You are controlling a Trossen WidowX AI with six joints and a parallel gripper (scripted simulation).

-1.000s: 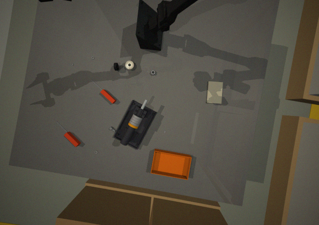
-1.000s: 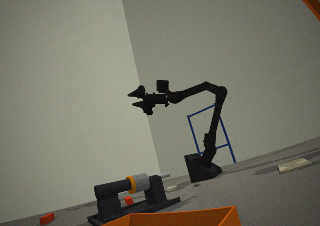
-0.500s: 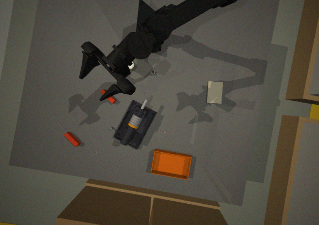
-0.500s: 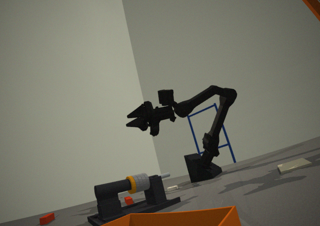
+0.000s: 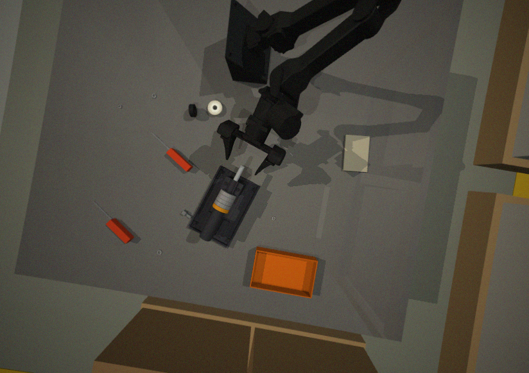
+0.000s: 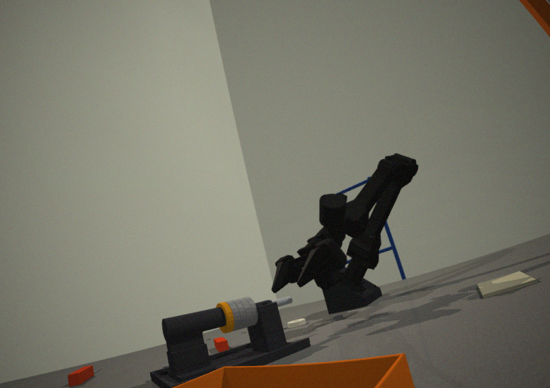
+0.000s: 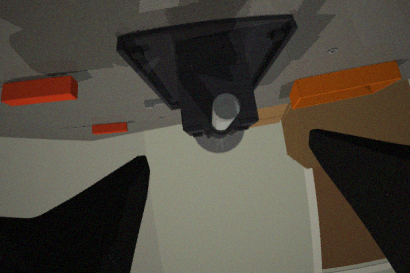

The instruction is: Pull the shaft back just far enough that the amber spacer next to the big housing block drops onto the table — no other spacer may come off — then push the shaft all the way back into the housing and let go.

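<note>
Now: gripper tip 9 cm short of the shaft, 2 cm to the left of it and 2 cm above it. Also, from my gripper tip: orange tray: 30 cm ahead, 20 cm to the left, 9 cm below; black ring: 15 cm behind, 20 cm to the right, 8 cm below; amber spacer: 13 cm ahead, 4 cm to the right, 2 cm below.
</note>
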